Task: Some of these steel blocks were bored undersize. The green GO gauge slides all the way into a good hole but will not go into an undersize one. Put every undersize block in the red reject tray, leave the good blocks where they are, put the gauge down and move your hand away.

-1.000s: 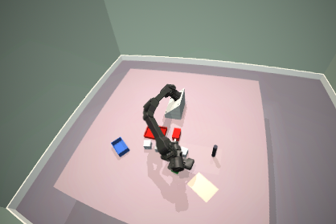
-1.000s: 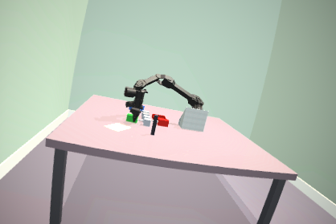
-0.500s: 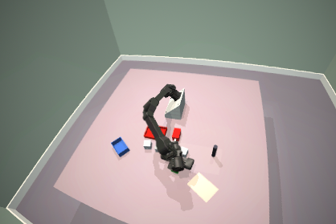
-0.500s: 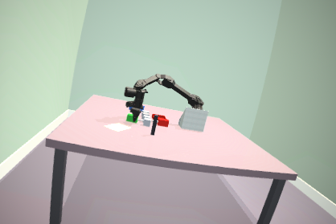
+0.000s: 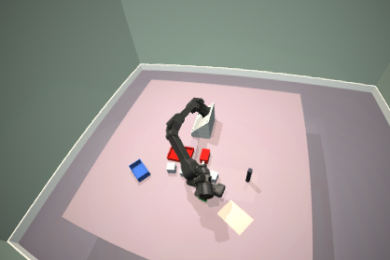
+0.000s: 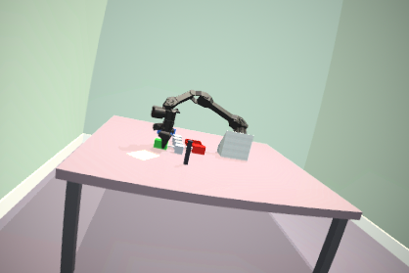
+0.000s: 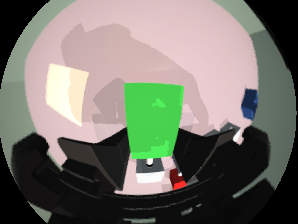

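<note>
Right now my gripper tip is 20 mm below the green GO gauge and 10 mm past it. The rest, counted from my gripper tip: blue tray: 410 mm to the right, 20 mm behind; small red piece: 180 mm behind, 60 mm to the right, 10 mm above; cream sheet: 170 mm to the left, 100 mm ahead, 10 mm below.
</note>
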